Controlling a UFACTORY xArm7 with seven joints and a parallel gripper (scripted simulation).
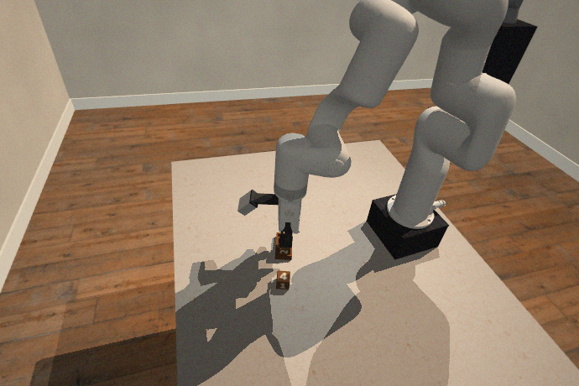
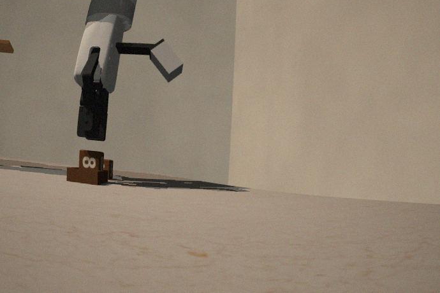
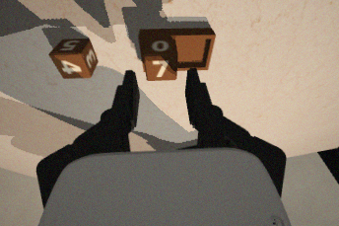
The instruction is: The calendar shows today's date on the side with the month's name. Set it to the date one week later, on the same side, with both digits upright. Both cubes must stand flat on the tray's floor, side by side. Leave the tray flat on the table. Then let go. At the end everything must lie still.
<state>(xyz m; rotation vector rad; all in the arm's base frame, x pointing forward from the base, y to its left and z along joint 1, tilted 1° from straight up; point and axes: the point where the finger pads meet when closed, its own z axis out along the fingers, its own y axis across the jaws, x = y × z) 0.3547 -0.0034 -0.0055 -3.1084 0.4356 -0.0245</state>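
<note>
Now: hand 2 cm to the left of the brown calendar tray and 7 cm above it.
</note>
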